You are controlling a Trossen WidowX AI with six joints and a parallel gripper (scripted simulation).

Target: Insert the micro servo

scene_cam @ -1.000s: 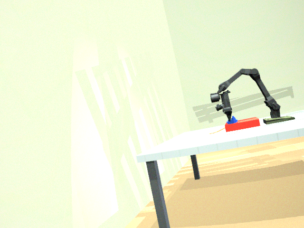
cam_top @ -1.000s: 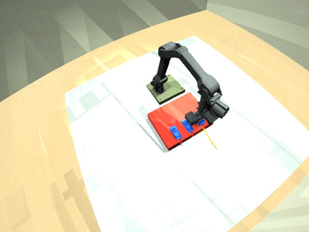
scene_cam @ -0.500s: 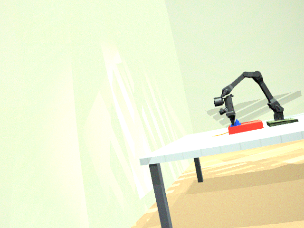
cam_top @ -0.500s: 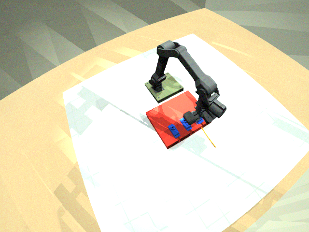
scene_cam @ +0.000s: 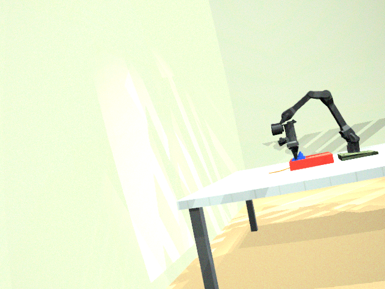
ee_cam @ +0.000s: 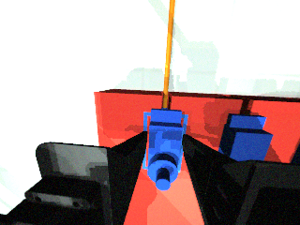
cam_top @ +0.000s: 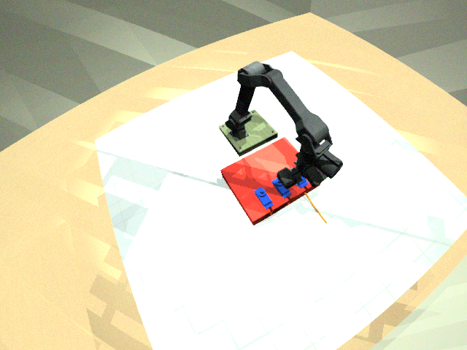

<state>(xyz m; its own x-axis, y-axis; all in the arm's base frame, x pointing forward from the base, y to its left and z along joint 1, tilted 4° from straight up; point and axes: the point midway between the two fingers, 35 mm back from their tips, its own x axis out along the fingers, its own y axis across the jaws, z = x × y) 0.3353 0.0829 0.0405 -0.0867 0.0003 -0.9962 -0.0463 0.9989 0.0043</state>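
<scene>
My gripper tip is now 12 cm past the red deck, 8 cm to the left of it and 3 cm above it.
</scene>
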